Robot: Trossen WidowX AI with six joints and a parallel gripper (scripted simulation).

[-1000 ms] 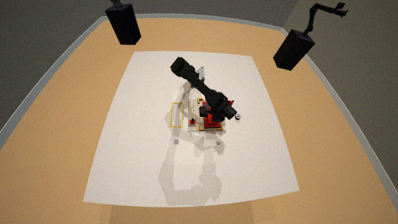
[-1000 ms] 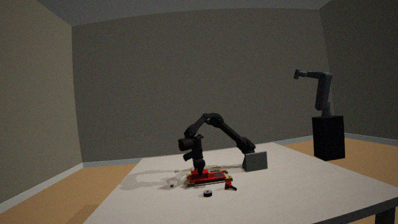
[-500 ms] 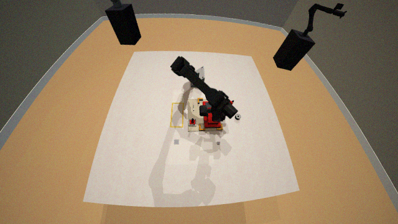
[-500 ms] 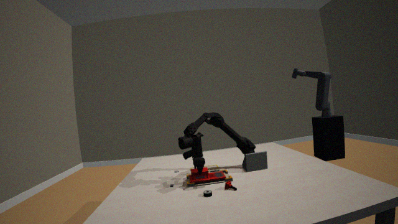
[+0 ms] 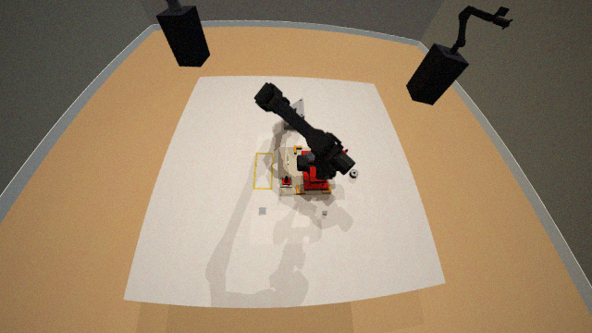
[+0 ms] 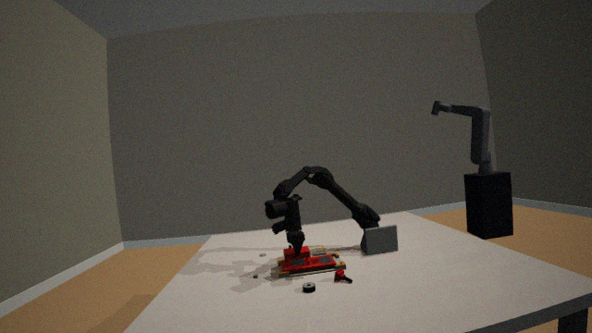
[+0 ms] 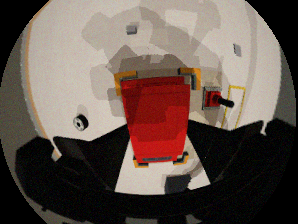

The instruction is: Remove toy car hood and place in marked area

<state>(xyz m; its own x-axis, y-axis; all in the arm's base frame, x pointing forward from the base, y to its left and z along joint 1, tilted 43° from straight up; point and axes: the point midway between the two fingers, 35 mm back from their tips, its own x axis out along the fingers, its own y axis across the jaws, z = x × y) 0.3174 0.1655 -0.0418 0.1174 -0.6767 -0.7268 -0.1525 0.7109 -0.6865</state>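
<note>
Now: gripper tip 5 cm above the beige base plate, 4 cm to the left of it and 3 cm past it. Round my gripper tip: black wheel 19 cm to the left, 6 cm below, 5 cm behind; then hood right at my gripper tip.
</note>
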